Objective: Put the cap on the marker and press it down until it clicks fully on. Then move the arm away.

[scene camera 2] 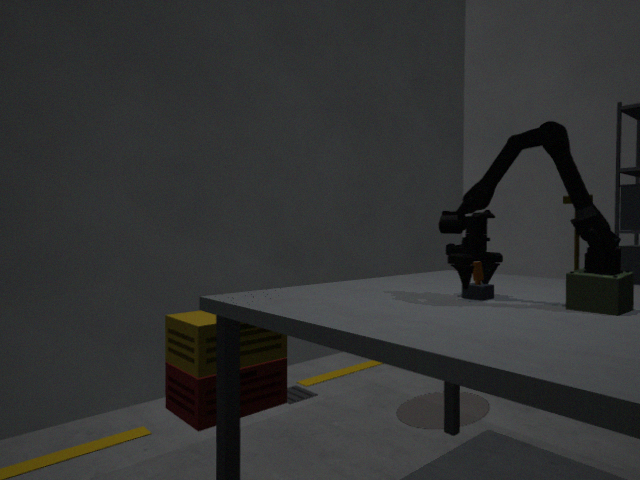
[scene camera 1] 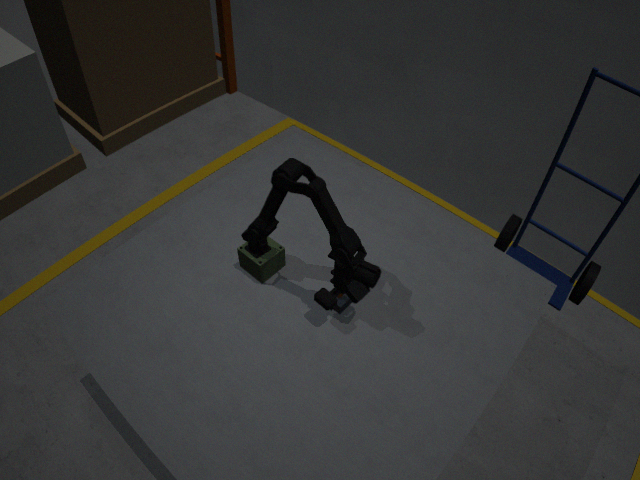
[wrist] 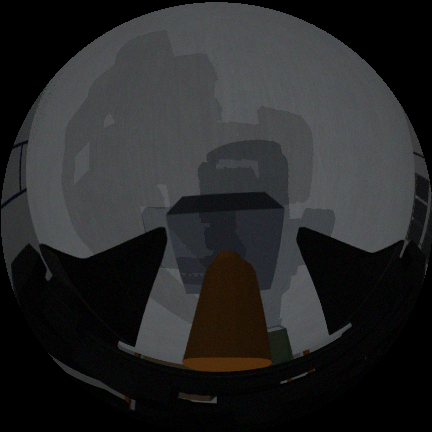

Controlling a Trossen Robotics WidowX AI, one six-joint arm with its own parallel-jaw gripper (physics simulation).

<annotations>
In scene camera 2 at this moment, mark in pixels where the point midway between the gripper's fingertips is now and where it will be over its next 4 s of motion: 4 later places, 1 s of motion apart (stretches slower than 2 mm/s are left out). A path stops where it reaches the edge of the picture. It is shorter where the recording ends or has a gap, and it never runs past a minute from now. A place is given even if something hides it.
The gripper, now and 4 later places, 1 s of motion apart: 475, 288; 476, 257; 472, 276; 476, 245; 477, 275
</annotations>
